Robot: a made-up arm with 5 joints.
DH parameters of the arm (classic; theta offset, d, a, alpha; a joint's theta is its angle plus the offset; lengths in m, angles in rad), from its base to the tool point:
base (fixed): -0.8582 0 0.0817 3.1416
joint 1: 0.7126 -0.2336 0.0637 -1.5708
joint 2: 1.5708 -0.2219 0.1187 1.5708
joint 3: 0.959 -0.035 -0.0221 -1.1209
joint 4: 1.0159 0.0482 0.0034 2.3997
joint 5: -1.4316 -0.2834 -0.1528 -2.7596
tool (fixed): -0.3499 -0.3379 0 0
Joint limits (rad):
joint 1: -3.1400..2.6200
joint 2: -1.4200..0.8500
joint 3: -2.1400..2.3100
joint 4: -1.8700..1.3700
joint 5: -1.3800..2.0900
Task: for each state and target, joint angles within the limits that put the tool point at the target. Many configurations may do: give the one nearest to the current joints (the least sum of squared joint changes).
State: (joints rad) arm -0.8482 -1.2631 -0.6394 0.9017 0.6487
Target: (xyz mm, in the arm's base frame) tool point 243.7 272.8 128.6
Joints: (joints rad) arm -1.6519 -1.4200 -0.5284 0.6690 1.0511
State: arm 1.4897 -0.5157 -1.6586 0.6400 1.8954
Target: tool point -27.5 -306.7 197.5
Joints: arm 1.8342 -0.6589 -1.4948 0.6519 1.9989
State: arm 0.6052 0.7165 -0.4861 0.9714 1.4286
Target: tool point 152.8 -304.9 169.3
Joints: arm 0.8614 0.6493 -1.4745 0.4267 1.9076
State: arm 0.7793 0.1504 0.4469 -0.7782 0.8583
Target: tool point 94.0 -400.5 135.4
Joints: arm 1.3672 0.6978 -0.1530 -1.4099 0.8321
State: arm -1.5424 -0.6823 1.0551 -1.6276 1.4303
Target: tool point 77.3 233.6 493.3
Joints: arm -1.6034 -0.7182 1.2602 -1.5639 1.5465
